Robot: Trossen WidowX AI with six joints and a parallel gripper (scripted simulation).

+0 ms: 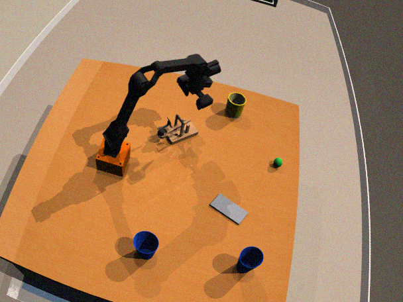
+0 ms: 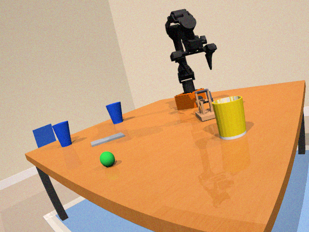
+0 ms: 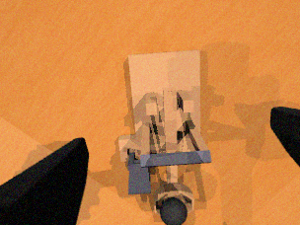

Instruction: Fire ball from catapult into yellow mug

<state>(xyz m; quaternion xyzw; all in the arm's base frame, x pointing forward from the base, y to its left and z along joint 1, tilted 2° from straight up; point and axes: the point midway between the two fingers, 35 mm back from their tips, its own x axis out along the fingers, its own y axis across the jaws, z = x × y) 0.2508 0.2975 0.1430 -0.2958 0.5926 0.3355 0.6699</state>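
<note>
My gripper tip is 9 cm past the small black ball, 11 cm to the left of it and 12 cm above it. Also, from my gripper tip: green ball: 45 cm ahead, 4 cm to the right, 16 cm below; wooden catapult: 6 cm behind, 6 cm to the right, 13 cm below; yellow mug: 18 cm ahead, 20 cm to the left, 15 cm below.
</note>
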